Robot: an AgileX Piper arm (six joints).
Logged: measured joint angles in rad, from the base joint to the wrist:
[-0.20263 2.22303 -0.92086 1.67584 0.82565 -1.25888]
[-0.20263 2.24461 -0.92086 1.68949 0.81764 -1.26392]
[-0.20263 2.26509 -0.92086 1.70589 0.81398 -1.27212]
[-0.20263 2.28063 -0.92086 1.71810 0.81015 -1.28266]
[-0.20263 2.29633 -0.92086 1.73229 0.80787 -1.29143]
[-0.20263 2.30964 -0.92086 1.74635 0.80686 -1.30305]
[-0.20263 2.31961 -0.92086 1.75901 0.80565 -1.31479]
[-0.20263 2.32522 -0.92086 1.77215 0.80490 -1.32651]
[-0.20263 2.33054 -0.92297 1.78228 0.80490 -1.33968]
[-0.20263 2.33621 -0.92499 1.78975 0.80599 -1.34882]
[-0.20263 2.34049 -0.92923 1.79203 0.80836 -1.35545]
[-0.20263 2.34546 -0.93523 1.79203 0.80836 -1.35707]
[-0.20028 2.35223 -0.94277 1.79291 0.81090 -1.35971]
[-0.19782 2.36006 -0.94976 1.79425 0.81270 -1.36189]
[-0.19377 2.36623 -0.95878 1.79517 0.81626 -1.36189]
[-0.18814 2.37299 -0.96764 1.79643 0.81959 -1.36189]
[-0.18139 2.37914 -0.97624 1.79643 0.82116 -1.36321]
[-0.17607 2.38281 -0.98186 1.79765 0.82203 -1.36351]
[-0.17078 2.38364 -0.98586 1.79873 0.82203 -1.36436]
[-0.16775 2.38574 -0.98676 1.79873 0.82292 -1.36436]
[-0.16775 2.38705 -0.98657 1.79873 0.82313 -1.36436]
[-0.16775 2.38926 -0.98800 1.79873 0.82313 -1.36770]
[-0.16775 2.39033 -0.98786 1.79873 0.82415 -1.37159]
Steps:
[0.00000 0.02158 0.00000 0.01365 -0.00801 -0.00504]
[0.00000 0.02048 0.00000 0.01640 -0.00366 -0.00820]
[0.00000 0.01554 0.00000 0.01221 -0.00383 -0.01054]
[0.00000 0.01570 0.00000 0.01419 -0.00228 -0.00877]
[0.00000 0.01331 0.00000 0.01406 -0.00101 -0.01162]
[0.00000 0.00997 0.00000 0.01266 -0.00121 -0.01174]
[0.00000 0.00561 0.00000 0.01314 -0.00075 -0.01172]
[0.00000 0.00532 -0.00211 0.01013 0.00000 -0.01317]
[0.00000 0.00567 -0.00202 0.00747 0.00109 -0.00914]
[0.00000 0.00428 -0.00424 0.00228 0.00237 -0.00663]
[0.00000 0.00497 -0.00600 0.00000 0.00000 -0.00162]
[0.00235 0.00677 -0.00754 0.00088 0.00254 -0.00264]
[0.00246 0.00783 -0.00699 0.00134 0.00180 -0.00218]
[0.00405 0.00617 -0.00902 0.00092 0.00356 0.00000]
[0.00563 0.00676 -0.00886 0.00126 0.00333 0.00000]
[0.00675 0.00615 -0.00860 0.00000 0.00157 -0.00132]
[0.00532 0.00367 -0.00562 0.00122 0.00087 -0.00030]
[0.00529 0.00083 -0.00400 0.00108 0.00000 -0.00085]
[0.00303 0.00210 -0.00090 0.00000 0.00089 0.00000]
[0.00000 0.00131 0.00019 0.00000 0.00021 0.00000]
[0.00000 0.00221 -0.00143 0.00000 0.00000 -0.00334]
[0.00000 0.00107 0.00014 0.00000 0.00102 -0.00389]

